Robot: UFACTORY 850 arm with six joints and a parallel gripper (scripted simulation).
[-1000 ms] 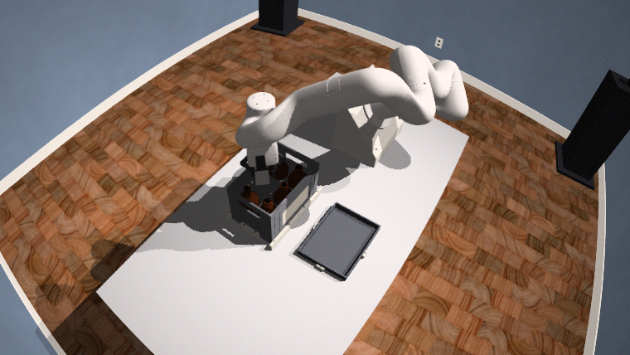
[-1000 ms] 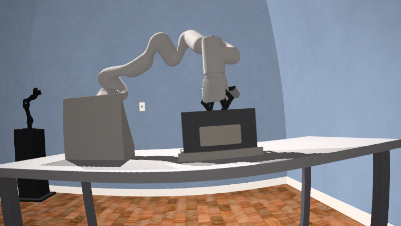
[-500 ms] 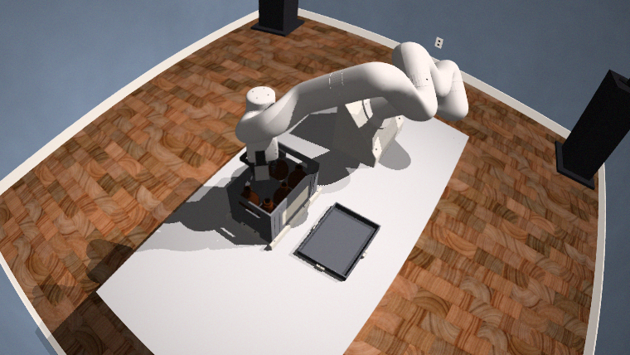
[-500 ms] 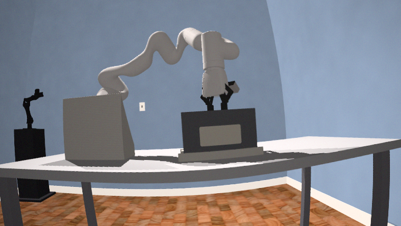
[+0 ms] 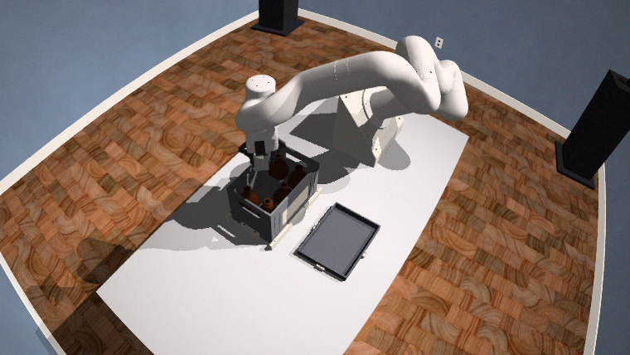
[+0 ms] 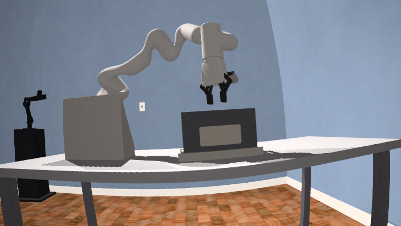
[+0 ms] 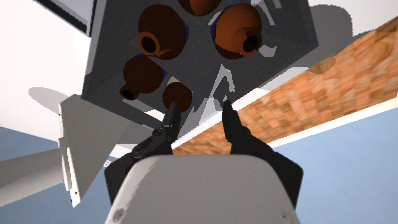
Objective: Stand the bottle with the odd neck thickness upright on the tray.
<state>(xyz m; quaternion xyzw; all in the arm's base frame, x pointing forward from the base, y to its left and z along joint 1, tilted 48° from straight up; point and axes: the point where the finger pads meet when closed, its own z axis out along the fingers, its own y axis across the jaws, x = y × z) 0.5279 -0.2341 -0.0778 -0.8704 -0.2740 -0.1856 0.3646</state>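
Right now the dark grey crate is 10 mm ahead of my hand, 40 mm to the left of it and 140 mm below it. The rest, counted from my hand: dark tray (30 mm ahead, 320 mm to the left, 210 mm below); bottle (100 mm ahead, 80 mm to the left, 140 mm below).
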